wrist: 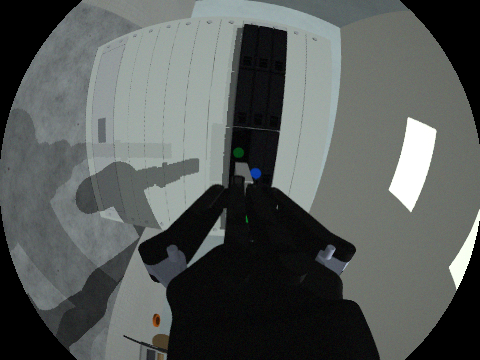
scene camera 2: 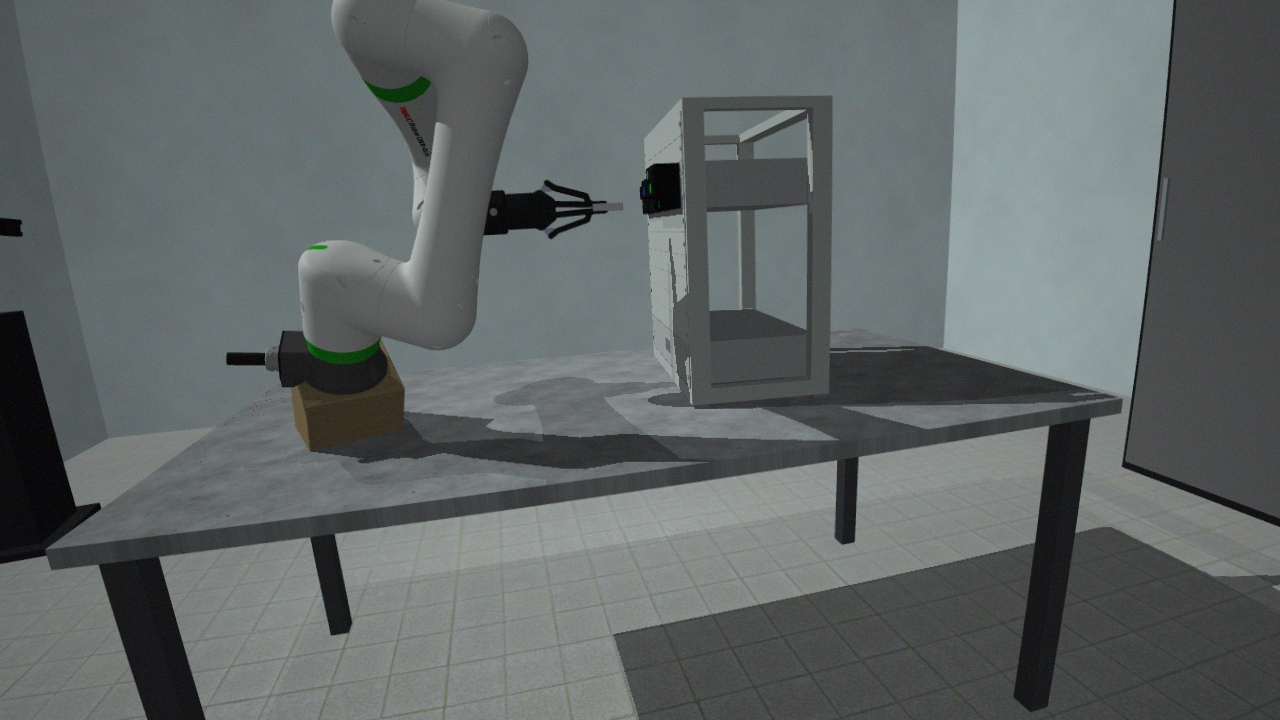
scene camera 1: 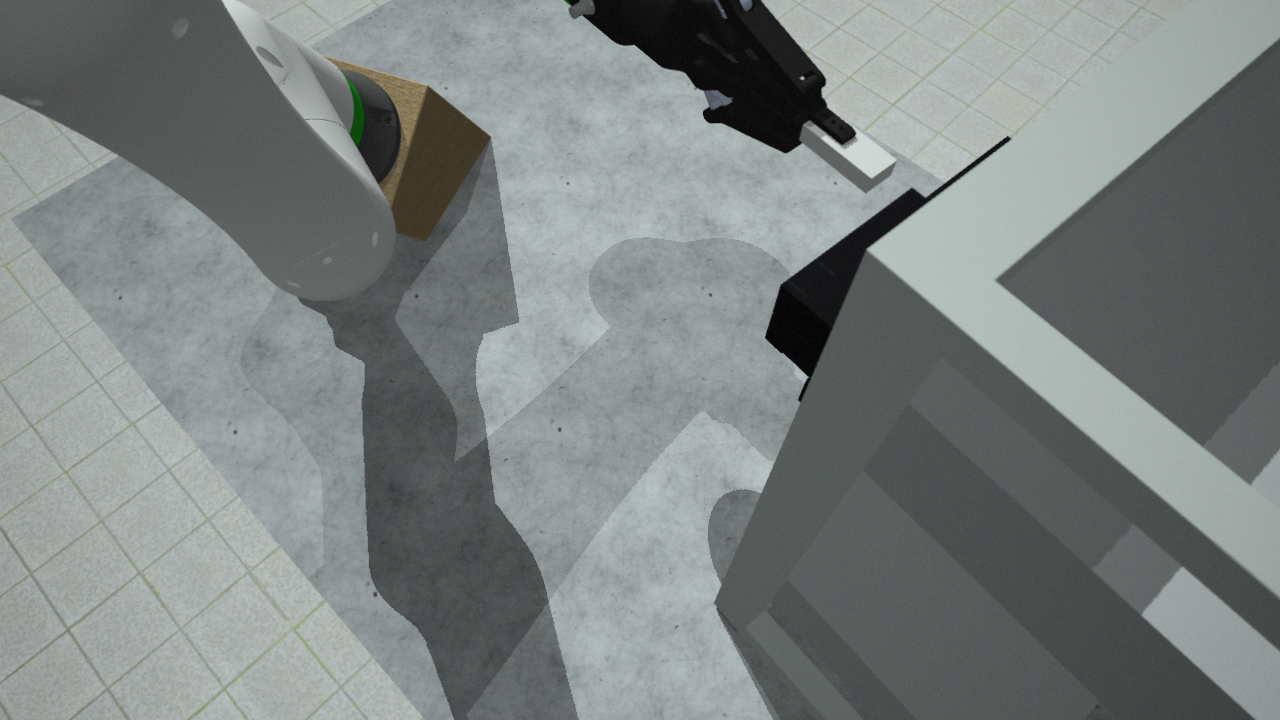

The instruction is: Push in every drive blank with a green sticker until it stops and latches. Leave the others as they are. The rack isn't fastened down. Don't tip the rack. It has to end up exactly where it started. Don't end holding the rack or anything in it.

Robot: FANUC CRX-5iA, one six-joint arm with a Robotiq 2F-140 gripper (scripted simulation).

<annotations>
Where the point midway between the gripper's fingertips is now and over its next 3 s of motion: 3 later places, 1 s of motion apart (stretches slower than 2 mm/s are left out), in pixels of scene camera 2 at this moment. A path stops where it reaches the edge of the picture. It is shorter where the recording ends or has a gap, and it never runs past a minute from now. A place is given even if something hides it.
My gripper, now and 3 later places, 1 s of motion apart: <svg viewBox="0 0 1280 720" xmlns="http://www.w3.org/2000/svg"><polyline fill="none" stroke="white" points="622,206 626,192 647,188 657,188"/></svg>
</annotations>
